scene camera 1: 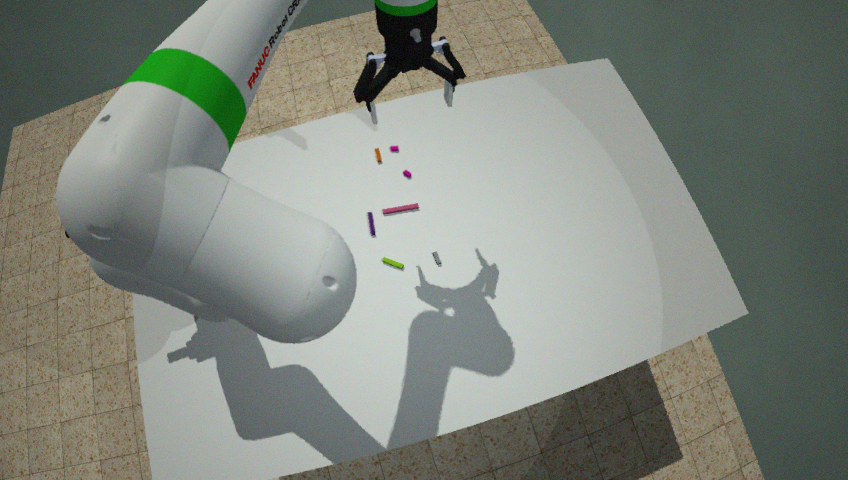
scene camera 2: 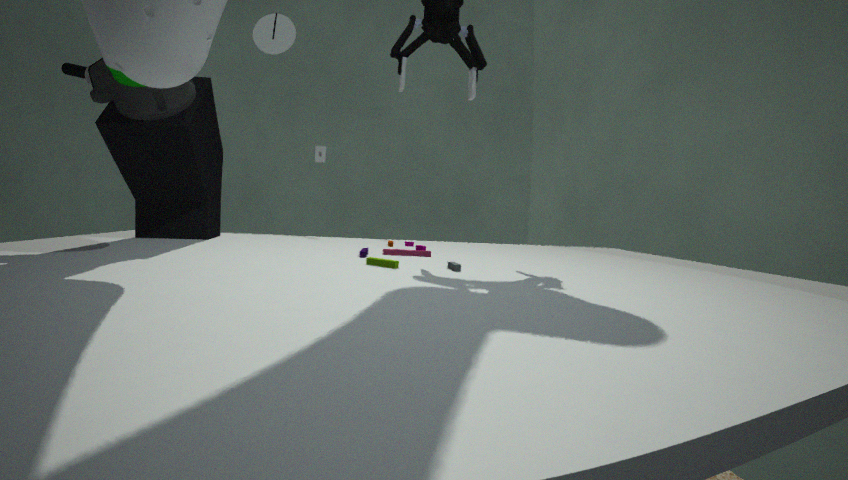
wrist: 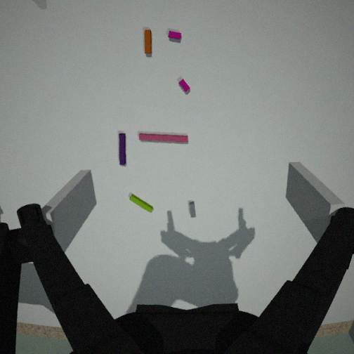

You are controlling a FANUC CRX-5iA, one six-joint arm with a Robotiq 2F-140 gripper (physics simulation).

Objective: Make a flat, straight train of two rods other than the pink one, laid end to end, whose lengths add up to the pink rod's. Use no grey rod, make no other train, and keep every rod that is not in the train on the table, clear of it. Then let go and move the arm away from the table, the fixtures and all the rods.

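Seen in the pictures: gripper, fingertip midpoint: (scene camera 1: 411,110) (scene camera 2: 437,93); arm's base at its link origin: (scene camera 2: 156,97).
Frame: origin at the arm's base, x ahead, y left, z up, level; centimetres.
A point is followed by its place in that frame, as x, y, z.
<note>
The pink rod (scene camera 1: 400,209) @[50.5, -1.0, -27.5] (scene camera 2: 407,252) @[50.6, -1.2, -27.8] (wrist: 163,138) lies flat, the longest. A purple rod (scene camera 1: 371,224) @[42.6, -3.2, -27.4] (scene camera 2: 363,252) @[42.5, -5.7, -27.5] (wrist: 122,149) lies apart, just left of it. A lime rod (scene camera 1: 392,262) @[45.3, -14.1, -27.4] (scene camera 2: 382,262) @[45.4, -14.8, -27.8] (wrist: 141,203) and a grey rod (scene camera 1: 436,258) @[55.6, -15.9, -27.4] (scene camera 2: 454,266) @[55.5, -17.1, -27.7] (wrist: 192,209) lie separately on the near side. An orange rod (scene camera 1: 378,155) @[48.5, 16.1, -27.4] (scene camera 2: 390,243) @[48.4, 14.5, -27.7] (wrist: 148,42) and two short magenta rods, one (scene camera 1: 394,148) @[53.2, 17.2, -27.5] (scene camera 2: 409,243) @[53.1, 16.9, -27.7] (wrist: 174,35) farther and one (scene camera 1: 407,174) @[54.6, 8.3, -27.4] (scene camera 2: 420,247) @[54.4, 8.1, -27.7] (wrist: 184,85) nearer, lie beyond. No rods touch. My gripper (scene camera 1: 411,114) @[55.5, 3.6, 4.4] (scene camera 2: 436,95) @[55.5, 3.6, 4.4] (wrist: 189,183) is open and empty, high above the table.
The white table (scene camera 1: 565,208) @[91.8, -11.1, -28.4] (scene camera 2: 595,380) @[54.8, -49.8, -28.4] (wrist: 265,90) carries the rods. The arm's large white elbow (scene camera 1: 267,261) @[34.8, -35.8, 40.2] hangs over the table's left part in scene camera 1. A black pedestal (scene camera 2: 178,172) @[3.2, 4.4, -14.1] stands at the back left. Arm shadows fall near the grey rod.
</note>
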